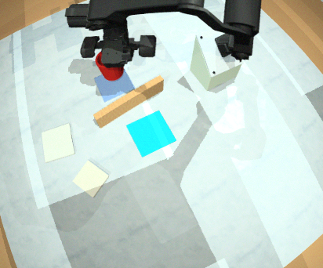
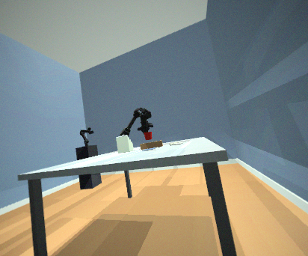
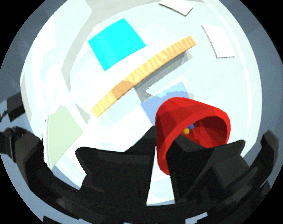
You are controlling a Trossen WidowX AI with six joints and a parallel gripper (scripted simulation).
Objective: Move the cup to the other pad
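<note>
Right now my gripper tip is 2 cm short of the brown wooden block, 6 cm to the right of it and 10 cm above it. Also, from my gripper tip: red cup (2 cm ahead, 2 cm to the right); light blue pad (2 cm ahead, 5 cm to the right, 13 cm below).
</note>
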